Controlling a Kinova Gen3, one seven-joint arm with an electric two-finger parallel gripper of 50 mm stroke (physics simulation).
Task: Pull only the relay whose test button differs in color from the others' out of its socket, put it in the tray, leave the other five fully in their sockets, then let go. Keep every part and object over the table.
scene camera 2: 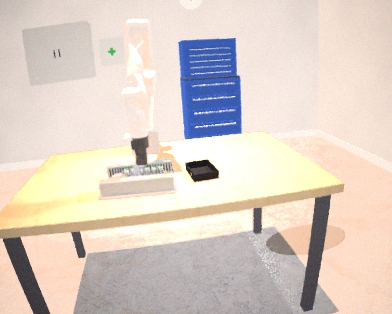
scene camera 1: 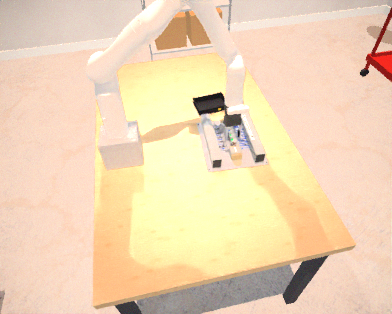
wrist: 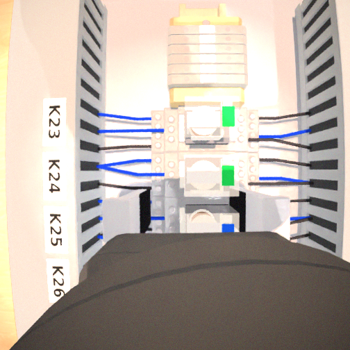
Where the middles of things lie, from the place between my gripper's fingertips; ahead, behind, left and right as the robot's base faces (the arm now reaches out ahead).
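I find that my hand is 1 cm beyond the panel point(scene camera 1: 247, 161), and that it is also 3 cm above the panel.
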